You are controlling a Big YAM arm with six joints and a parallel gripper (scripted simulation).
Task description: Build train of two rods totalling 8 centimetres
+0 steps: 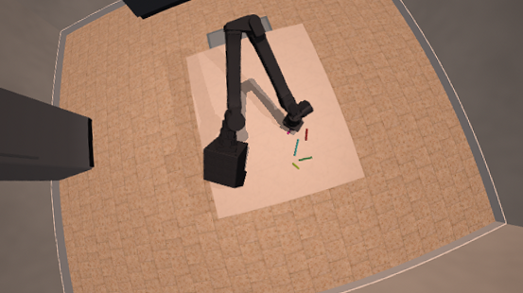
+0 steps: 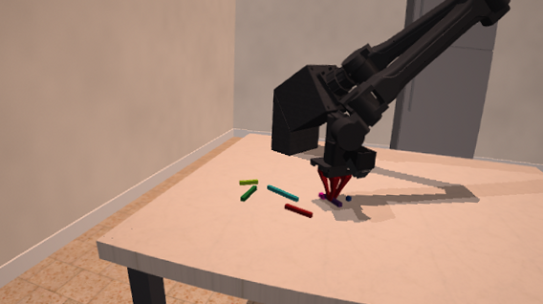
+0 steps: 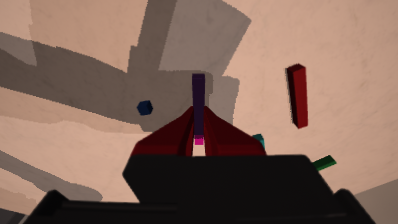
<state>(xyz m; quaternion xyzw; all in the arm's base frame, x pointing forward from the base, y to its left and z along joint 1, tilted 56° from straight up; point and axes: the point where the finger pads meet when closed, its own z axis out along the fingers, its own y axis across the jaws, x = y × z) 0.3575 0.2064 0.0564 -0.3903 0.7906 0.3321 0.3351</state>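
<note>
The magenta rod is 20 mm behind my hand, 30 mm to the right of it and 10 mm below it. The rest, counted from my hand: red rod: 90 mm ahead, 40 mm to the right, 10 mm below; purple rod: 10 mm to the left, 10 mm below; blue rod: 40 mm behind, 30 mm to the left, 10 mm below.
</note>
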